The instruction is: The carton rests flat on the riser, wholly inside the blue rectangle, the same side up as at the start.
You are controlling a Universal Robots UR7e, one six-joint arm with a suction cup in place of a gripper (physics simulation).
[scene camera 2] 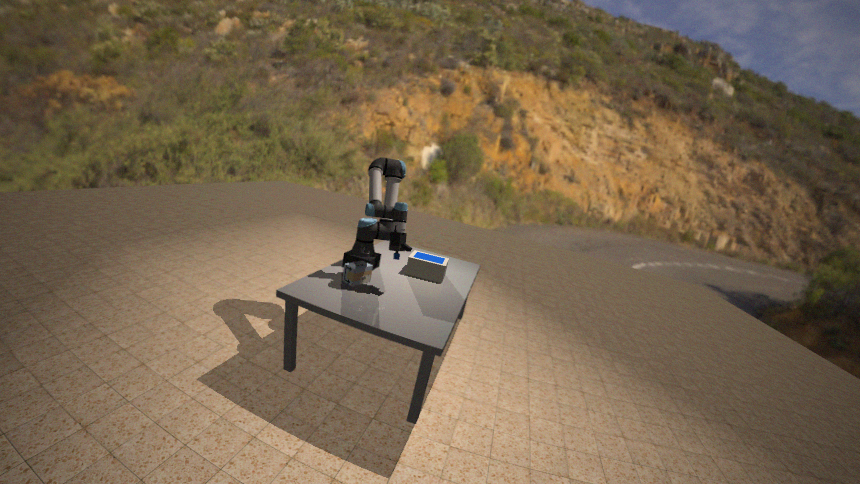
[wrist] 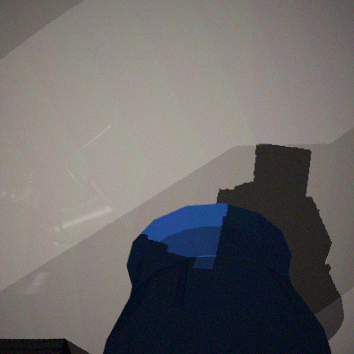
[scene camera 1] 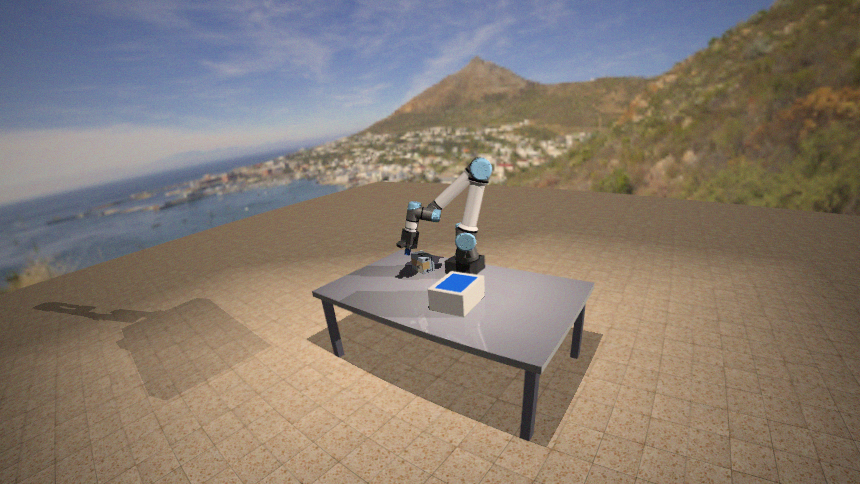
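Pixels of known places: hand, its tool point: (scene camera 2: 396, 259) (wrist: 209, 274) (scene camera 1: 407, 254); arm's base, origin of its link: (scene camera 2: 362, 252) (scene camera 1: 466, 257).
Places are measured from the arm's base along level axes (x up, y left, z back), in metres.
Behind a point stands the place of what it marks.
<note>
The carton (scene camera 1: 422, 262) {y -0.200, x -0.007, z -0.197 m} (scene camera 2: 357, 273) {y -0.311, x -0.013, z -0.174 m}, grey-blue with tan-orange faces, is on the table beside the robot's base, off the riser. Its exact tilt is too small to tell. The beige riser (scene camera 1: 446, 302) {y 0.276, x -0.022, z -0.496 m} (scene camera 2: 426, 272) {y 0.148, x -0.040, z -0.409 m} carries the blue rectangle (scene camera 1: 457, 282) {y 0.247, x 0.034, z -0.374 m} (scene camera 2: 429, 258) {y 0.225, x 0.034, z -0.382 m} on its top; no carton is on it. My gripper, a dark blue suction cup (scene camera 1: 408, 251) (scene camera 2: 396, 255) (wrist: 209, 242), is off the carton and hangs above the table with nothing on it. The carton does not show in the wrist view.
The grey table (scene camera 1: 517, 337) {y 0.685, x -0.087, z -0.483 m} (scene camera 2: 415, 325) {y -0.477, x -0.086, z -0.628 m} bears the black robot base (scene camera 1: 465, 264) {y 0.066, x 0.001, z -0.093 m}, which stands behind the riser in scene camera 1. In scene camera 2, the carton is left of the cup and the riser is right of it. The arm's shadow (wrist: 285, 175) {y -0.304, x -0.086, z -0.309 m} falls on the table.
</note>
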